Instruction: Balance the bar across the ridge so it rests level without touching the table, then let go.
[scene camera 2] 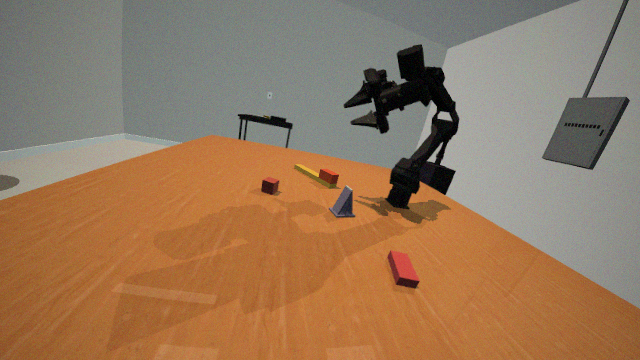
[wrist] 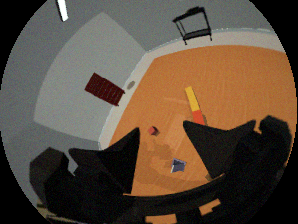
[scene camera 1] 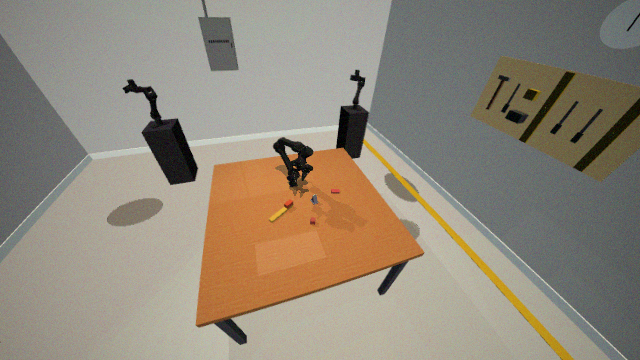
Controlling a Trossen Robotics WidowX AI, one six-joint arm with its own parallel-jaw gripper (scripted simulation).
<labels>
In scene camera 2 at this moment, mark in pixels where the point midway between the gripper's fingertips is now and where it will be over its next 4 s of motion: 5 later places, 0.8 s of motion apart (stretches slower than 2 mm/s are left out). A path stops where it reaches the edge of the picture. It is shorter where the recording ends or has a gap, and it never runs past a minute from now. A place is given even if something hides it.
The gripper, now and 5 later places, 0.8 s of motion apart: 347, 115; 331, 126; 321, 140; 317, 151; 313, 169; 313, 175
</labels>
